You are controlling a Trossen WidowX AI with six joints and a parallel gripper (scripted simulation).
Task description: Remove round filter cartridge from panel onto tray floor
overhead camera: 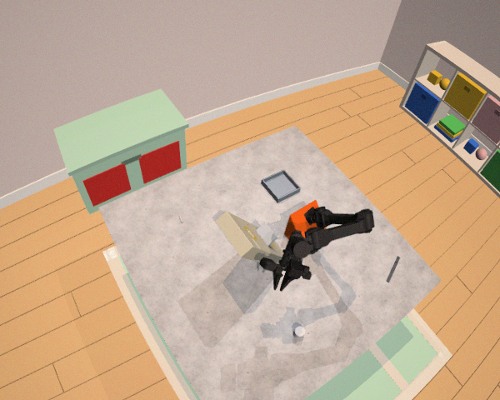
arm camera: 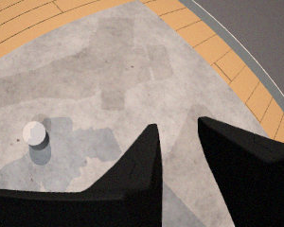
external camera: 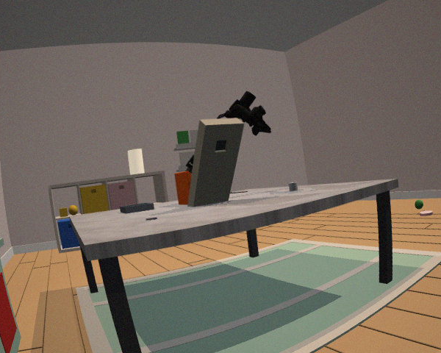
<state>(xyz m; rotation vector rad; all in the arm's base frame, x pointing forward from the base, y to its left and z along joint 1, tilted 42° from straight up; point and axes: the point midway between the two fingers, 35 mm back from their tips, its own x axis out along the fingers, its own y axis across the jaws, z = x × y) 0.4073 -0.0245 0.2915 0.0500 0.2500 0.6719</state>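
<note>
Now: gripper tip 9 cm past the round filter cartridge, 25 cm to the left of it and 3 cm above it. Round my gripper tip: grey flap: 18 cm behind, 23 cm to the right, 12 cm below; then tray: 56 cm behind, 46 cm to the right, 28 cm below.
</note>
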